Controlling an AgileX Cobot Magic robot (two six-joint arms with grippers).
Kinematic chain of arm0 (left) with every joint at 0, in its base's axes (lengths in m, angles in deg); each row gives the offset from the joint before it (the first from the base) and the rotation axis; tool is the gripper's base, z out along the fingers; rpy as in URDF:
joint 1: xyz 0 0 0.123 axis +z
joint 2: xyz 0 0 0 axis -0.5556 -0.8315 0
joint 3: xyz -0.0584 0.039 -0.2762 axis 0.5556 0.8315 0
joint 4: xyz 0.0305 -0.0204 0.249 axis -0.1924 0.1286 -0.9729
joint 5: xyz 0 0 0 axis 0.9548 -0.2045 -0.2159
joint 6: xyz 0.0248 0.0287 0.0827 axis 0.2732 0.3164 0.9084
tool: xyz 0 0 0 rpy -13.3 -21.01 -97.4
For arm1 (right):
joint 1: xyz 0 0 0.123 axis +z
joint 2: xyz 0 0 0 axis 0.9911 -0.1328 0
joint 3: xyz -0.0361 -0.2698 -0.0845 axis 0.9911 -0.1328 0
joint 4: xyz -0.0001 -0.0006 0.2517 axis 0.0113 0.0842 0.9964
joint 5: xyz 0 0 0 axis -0.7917 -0.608 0.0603
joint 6: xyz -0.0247 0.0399 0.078 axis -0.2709 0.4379 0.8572
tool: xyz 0 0 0 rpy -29.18 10.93 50.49
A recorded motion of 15 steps. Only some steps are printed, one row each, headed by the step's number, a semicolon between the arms.
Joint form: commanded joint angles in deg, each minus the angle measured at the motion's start. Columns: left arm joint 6, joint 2, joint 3, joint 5, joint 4, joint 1; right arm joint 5, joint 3, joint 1, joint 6, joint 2, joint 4.
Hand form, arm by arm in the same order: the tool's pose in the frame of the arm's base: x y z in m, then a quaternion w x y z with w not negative. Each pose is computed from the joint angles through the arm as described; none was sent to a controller.
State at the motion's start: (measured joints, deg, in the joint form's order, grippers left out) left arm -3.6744 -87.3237 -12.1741 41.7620 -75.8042 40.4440; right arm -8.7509 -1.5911 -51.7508 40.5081 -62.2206 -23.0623
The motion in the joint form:
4: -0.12 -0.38 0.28 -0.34 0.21 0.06; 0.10 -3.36 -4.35 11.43 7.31 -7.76
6: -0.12 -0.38 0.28 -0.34 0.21 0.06; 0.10 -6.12 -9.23 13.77 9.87 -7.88
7: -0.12 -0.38 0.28 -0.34 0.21 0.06; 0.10 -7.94 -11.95 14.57 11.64 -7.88
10: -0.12 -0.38 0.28 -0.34 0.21 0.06; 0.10 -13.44 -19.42 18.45 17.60 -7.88
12: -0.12 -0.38 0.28 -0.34 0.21 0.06; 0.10 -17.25 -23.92 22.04 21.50 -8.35
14: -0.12 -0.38 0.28 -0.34 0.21 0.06; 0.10 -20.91 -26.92 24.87 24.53 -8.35
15: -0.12 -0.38 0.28 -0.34 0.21 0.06; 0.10 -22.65 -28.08 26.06 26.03 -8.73
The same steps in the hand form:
4: 0.0590 0.0097 0.1853 0.61187 -0.03833 0.78762 0.06165; 0.0701 0.0427 0.4352 0.73695 -0.23165 0.62040 0.13543
6: 0.0590 0.0097 0.1853 0.61187 -0.03833 0.78762 0.06165; 0.0670 0.0340 0.4238 0.73872 -0.19281 0.63497 0.11802
7: 0.0590 0.0097 0.1853 0.61187 -0.03833 0.78762 0.06165; 0.0639 0.0292 0.4163 0.74031 -0.17328 0.64091 0.10561
10: 0.0590 0.0097 0.1853 0.61187 -0.03833 0.78762 0.06165; 0.0514 0.0175 0.3932 0.74591 -0.10880 0.65191 0.08245
12: 0.0590 0.0097 0.1853 0.61187 -0.03833 0.78762 0.06165; 0.0442 0.0122 0.3761 0.74724 -0.06415 0.65744 0.07277
14: 0.0590 0.0097 0.1853 0.61187 -0.03833 0.78762 0.06165; 0.0406 0.0096 0.3587 0.74370 -0.03051 0.66397 0.07159
15: 0.0590 0.0097 0.1853 0.61187 -0.03833 0.78762 0.06165; 0.0389 0.0085 0.3504 0.74242 -0.01812 0.66615 0.06873

